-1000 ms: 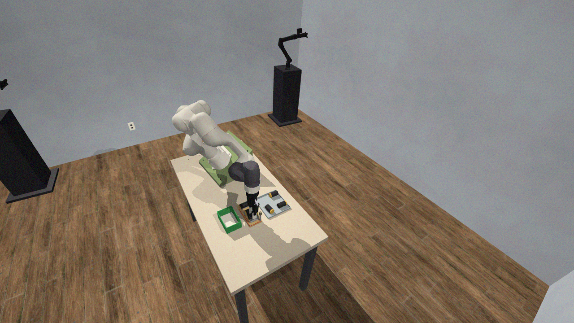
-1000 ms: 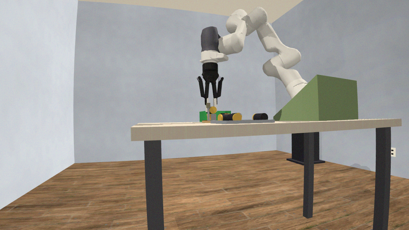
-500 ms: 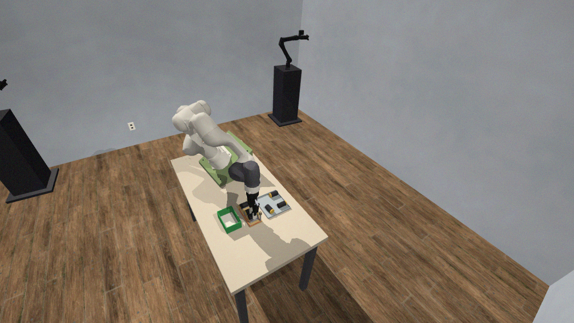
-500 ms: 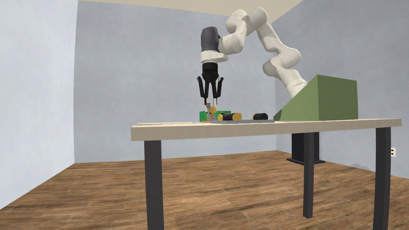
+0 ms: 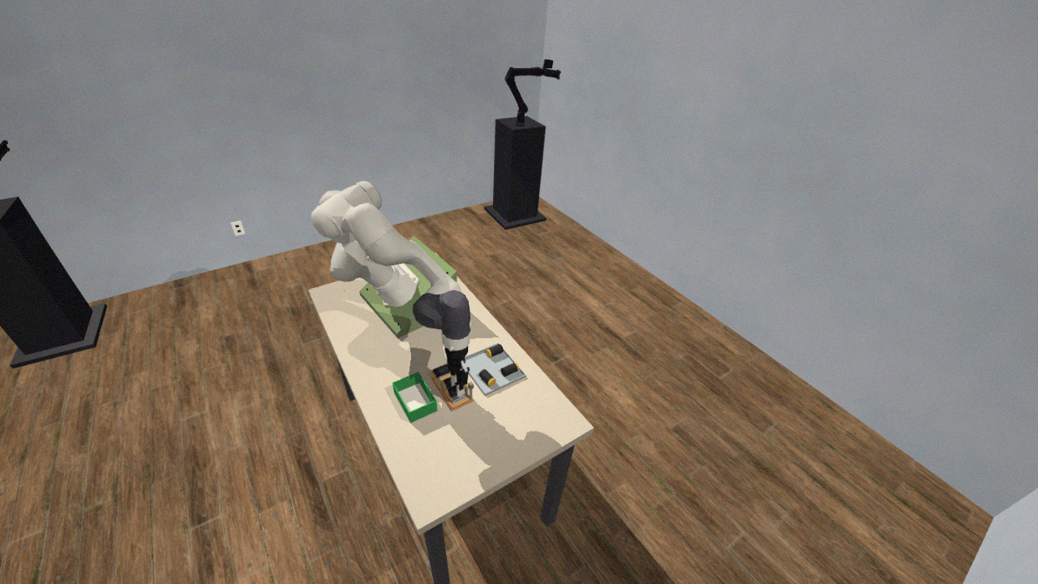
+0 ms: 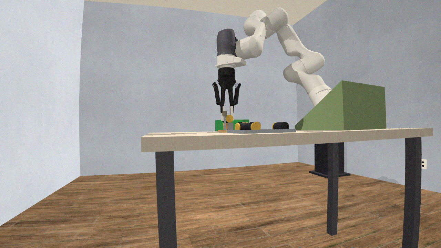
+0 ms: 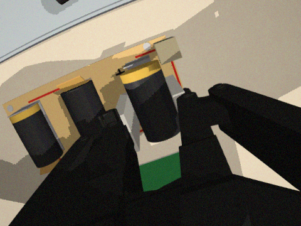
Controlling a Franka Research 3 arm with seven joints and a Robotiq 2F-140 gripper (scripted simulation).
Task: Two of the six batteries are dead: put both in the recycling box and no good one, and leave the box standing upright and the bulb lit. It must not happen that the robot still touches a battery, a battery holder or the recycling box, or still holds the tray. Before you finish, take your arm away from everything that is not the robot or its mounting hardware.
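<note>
My gripper is now 40 mm to the right of the bulb post, 40 mm above it and 20 mm short of it. Also, from my hand: battery holder: 80 mm below, 60 mm behind; green recycling box: 140 mm to the right, 70 mm below, 60 mm behind; grey tray: 170 mm to the left, 80 mm below, 80 mm behind.
</note>
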